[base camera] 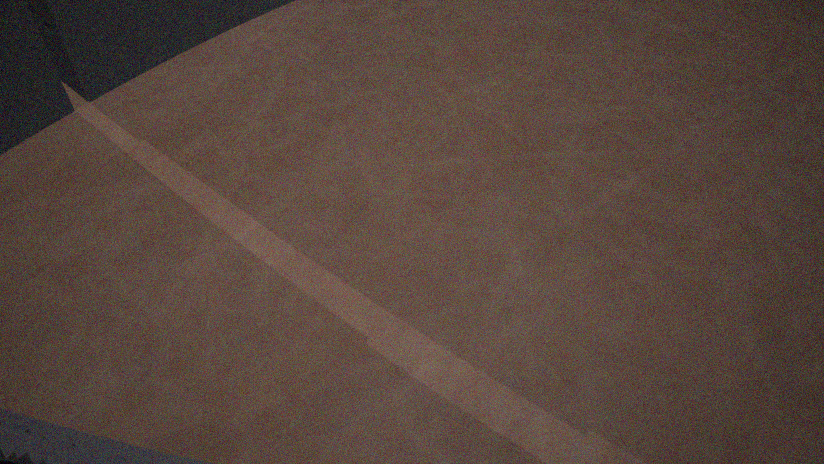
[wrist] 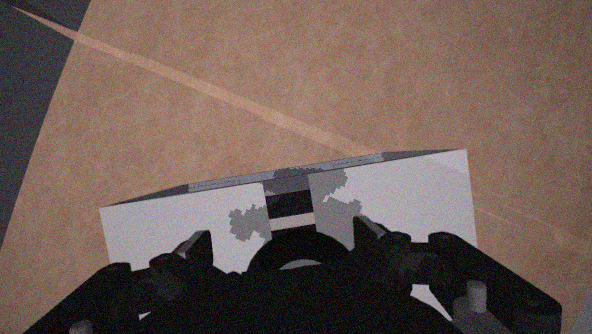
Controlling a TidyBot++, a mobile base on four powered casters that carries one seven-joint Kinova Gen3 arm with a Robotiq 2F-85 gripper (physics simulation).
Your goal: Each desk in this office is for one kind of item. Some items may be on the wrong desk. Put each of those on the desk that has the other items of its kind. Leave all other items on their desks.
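Frame: origin at the arm's base, x ahead, y left, z up, level; centimetres.
Seen in the pictures: gripper, fingertip midpoint: point(wrist: 283, 239).
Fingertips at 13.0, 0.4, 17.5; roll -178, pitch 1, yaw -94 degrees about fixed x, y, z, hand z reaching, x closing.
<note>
A point is followed by its place in that frame, as x, y, z.
My gripper point(wrist: 283, 239) {13.0, 0.3, 17.5} is open and empty, with its two dark fingers spread wide at the bottom of the wrist view. It hangs just above a white flat-topped box point(wrist: 414, 195) with grey blotches, which has a dark slot in its middle. The gripper does not show in the base camera view.
Brown carpet floor point(base camera: 543, 191) {48.3, -10.9, -39.6} point(wrist: 341, 54) {43.2, -20.0, -39.6} fills both views. A lighter stripe point(base camera: 359, 319) {31.1, 5.2, -39.7} point(wrist: 233, 97) {35.9, 11.1, -39.6} runs diagonally across it. A dark blue-grey area point(base camera: 65, 38) {61.2, 50.8, -29.4} lies at the top left of the base camera view, and another point(base camera: 40, 440) lies at its bottom left.
</note>
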